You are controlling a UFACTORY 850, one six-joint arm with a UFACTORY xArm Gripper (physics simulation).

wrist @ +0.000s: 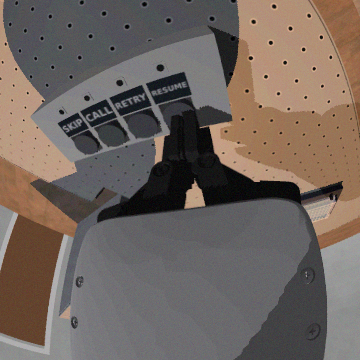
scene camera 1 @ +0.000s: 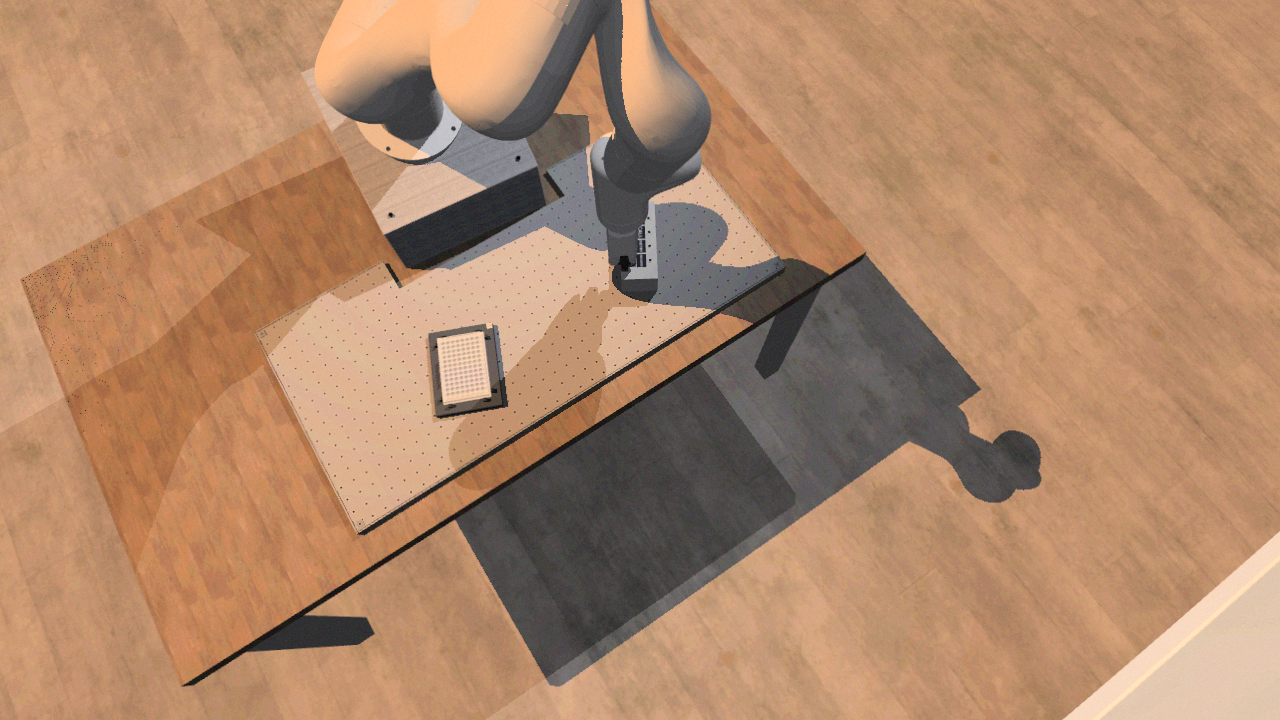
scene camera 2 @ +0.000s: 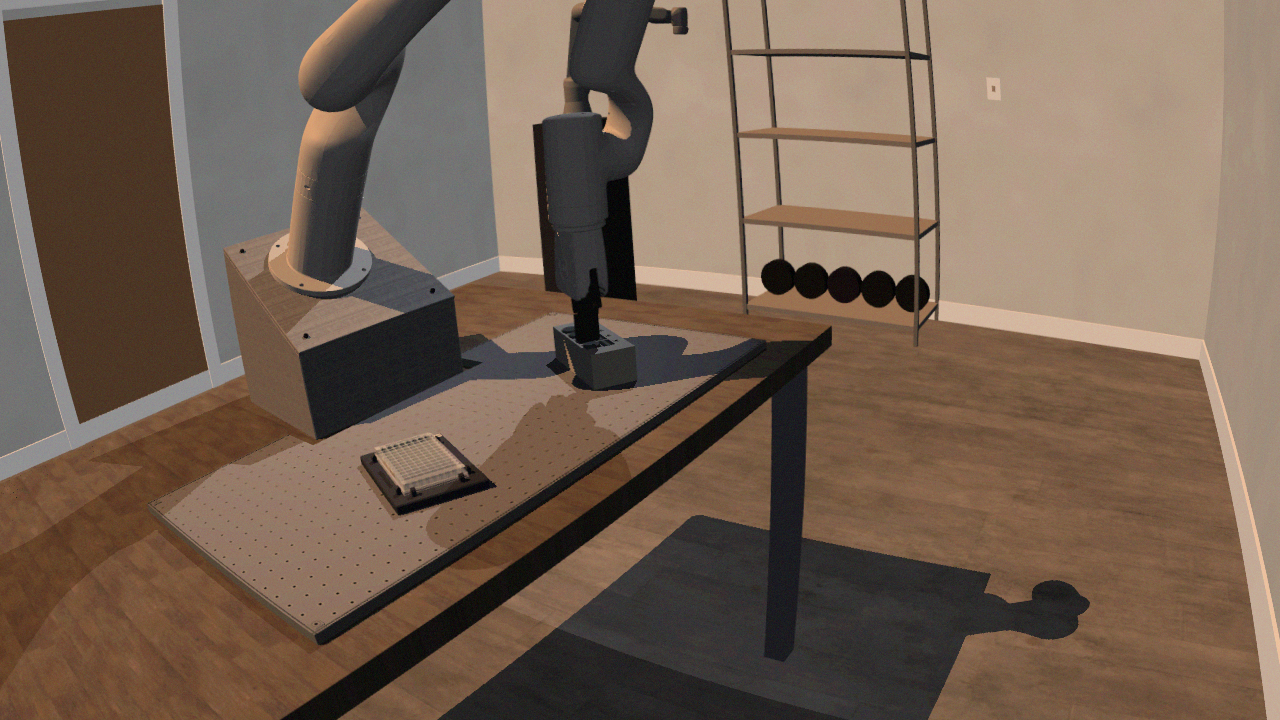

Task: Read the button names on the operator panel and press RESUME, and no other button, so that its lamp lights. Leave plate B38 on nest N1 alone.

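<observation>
The grey operator panel (scene camera 1: pixel 640 283) (scene camera 2: pixel 613 365) (wrist: pixel 205 60) has buttons labelled, left to right in the wrist view, SKIP (wrist: pixel 86 144), CALL (wrist: pixel 112 135), RETRY (wrist: pixel 143 125) and RESUME (wrist: pixel 175 107). The lamp (wrist: pixel 160 68) above RESUME looks dark, as do the others. My gripper (scene camera 1: pixel 624 263) (scene camera 2: pixel 586 339) (wrist: pixel 188 128) is shut and empty. Its tips are at the RESUME button and cover its lower part; contact cannot be told. Plate B38 (scene camera 1: pixel 464 367) (scene camera 2: pixel 418 461) (wrist: pixel 320 211) sits on nest N1 (scene camera 1: pixel 498 367) (scene camera 2: pixel 468 486).
The panel and nest stand apart on the perforated board (scene camera 1: pixel 358 429) (scene camera 2: pixel 268 537), on the wooden table (scene camera 1: pixel 196 519). The arm's base block (scene camera 1: pixel 474 214) (scene camera 2: pixel 384 376) stands behind the board. A shelf rack (scene camera 2: pixel 841 221) stands by the far wall.
</observation>
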